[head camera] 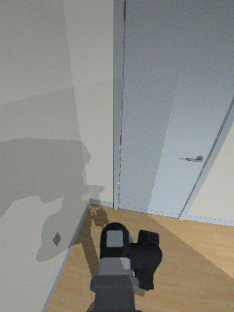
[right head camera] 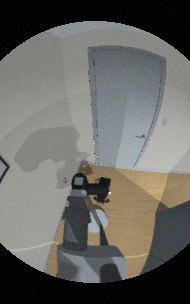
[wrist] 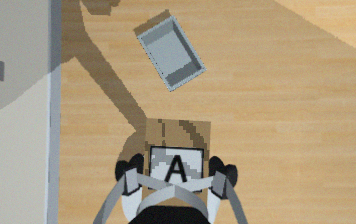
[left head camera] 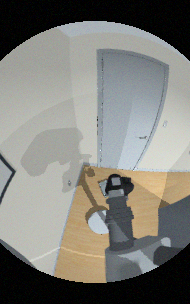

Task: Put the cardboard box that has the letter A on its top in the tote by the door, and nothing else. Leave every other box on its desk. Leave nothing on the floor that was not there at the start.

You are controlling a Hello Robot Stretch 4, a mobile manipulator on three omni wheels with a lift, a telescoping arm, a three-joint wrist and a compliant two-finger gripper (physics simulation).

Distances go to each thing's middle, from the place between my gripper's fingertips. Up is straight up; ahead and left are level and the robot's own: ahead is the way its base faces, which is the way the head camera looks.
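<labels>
Grey tote (wrist: 172,54): 380 mm ahead of my hand, 40 mm to the right of it and 800 mm below it. Brown cardboard box (wrist: 176,151): 30 mm above my hand and 10 mm ahead of it. Going by their middles, the brown cardboard box is the nearest to my hand of the things named here.
</labels>
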